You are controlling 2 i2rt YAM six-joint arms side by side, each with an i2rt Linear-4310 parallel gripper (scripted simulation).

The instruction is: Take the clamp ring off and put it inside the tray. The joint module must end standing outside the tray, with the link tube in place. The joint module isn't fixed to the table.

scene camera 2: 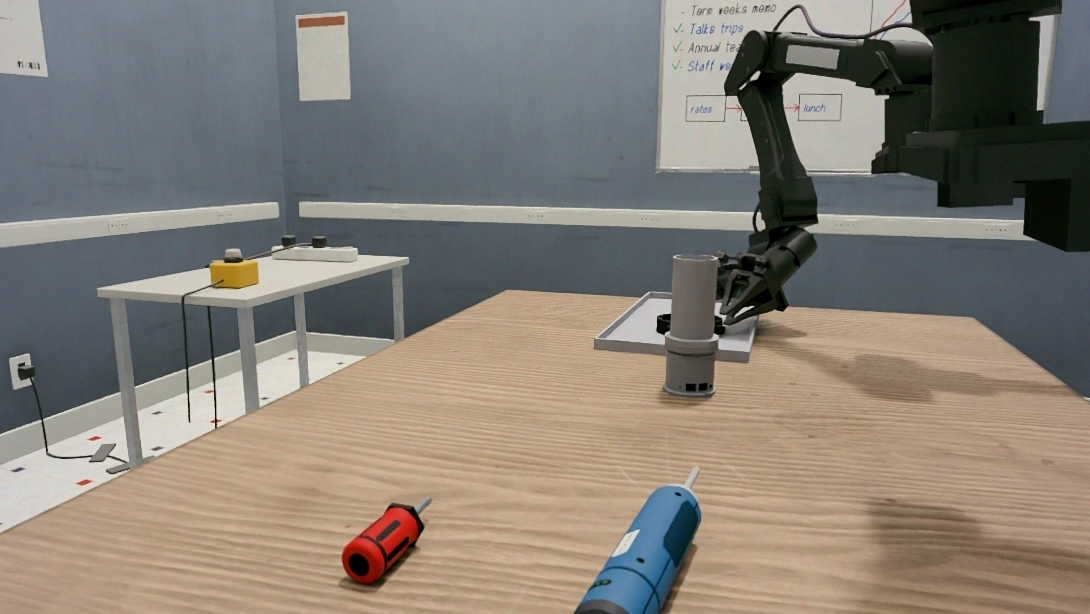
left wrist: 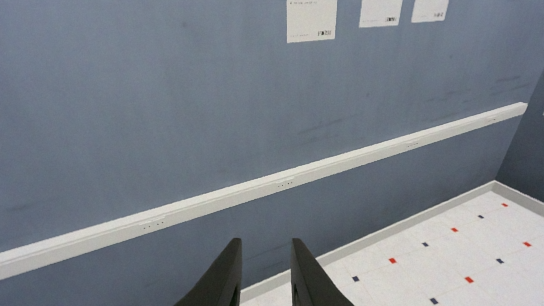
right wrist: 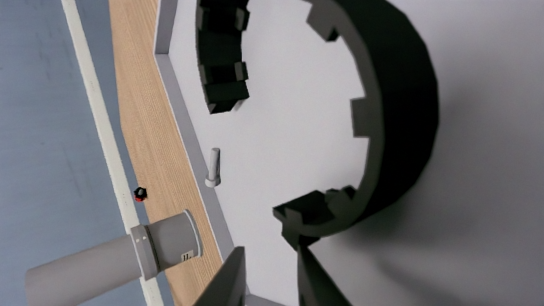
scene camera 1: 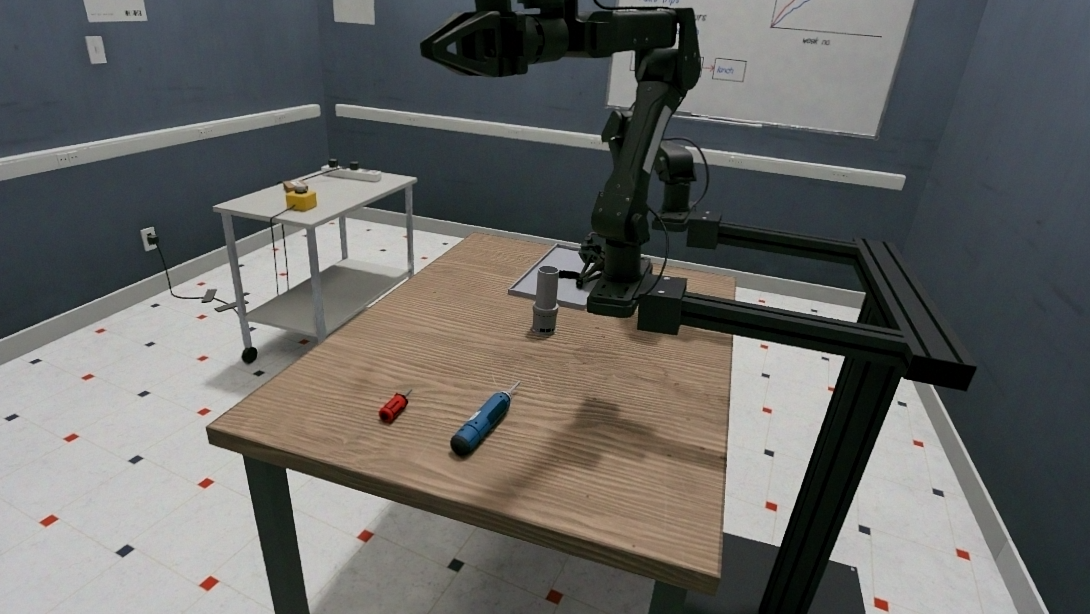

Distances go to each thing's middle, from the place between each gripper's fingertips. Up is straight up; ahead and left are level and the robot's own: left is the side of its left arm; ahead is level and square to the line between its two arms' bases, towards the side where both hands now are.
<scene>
Now: the dark clamp ring [right wrist: 400,114] 60 mm ahead of my right hand [scene camera 2: 724,319], 20 mm to the right of it and 20 mm below it. From my right hand the other things lie so: grey tray [scene camera 2: 634,331] (70 mm to the right, 70 mm ahead, 30 mm below); then grey link tube [scene camera 2: 694,278] (270 mm to the left, 70 mm above, 10 mm ahead); then grey joint module [scene camera 2: 690,372] (280 mm to the left, 10 mm below, 10 mm ahead).
The red screwdriver [scene camera 2: 373,551] is 210 mm ahead of my left hand [scene camera 1: 427,49], 190 mm to the right of it and 640 mm below it. Round my left hand: dark clamp ring 140 mm ahead, 930 mm to the right, 640 mm below; then grey link tube 90 mm ahead, 640 mm to the right, 550 mm below; then grey joint module 90 mm ahead, 640 mm to the right, 630 mm below.
</scene>
